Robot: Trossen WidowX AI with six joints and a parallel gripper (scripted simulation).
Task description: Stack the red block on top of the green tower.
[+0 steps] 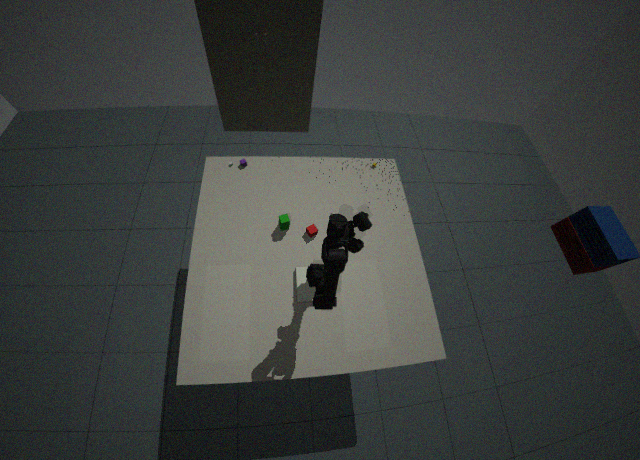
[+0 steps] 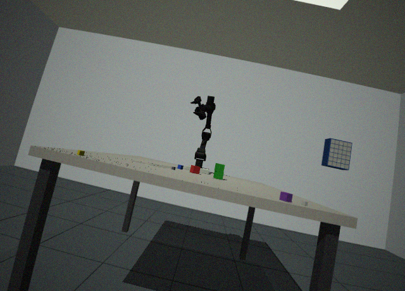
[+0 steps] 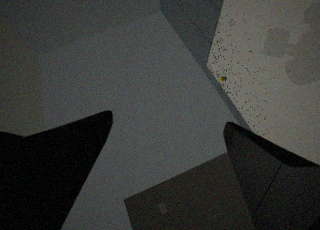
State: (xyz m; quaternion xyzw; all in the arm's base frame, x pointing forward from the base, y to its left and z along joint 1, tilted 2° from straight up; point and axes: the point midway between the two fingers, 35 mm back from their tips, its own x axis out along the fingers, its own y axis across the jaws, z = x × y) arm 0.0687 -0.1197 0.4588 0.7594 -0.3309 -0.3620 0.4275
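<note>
The red block lies 180 mm ahead of my gripper tip, 100 mm to the left of it and 450 mm below it. The rest, counted from my gripper tip: blue block (70 mm ahead, 10 mm to the left, 460 mm below); yellow block (590 mm ahead, 450 mm to the right, 470 mm below); purple block (750 mm ahead, 410 mm to the left, 460 mm below).
</note>
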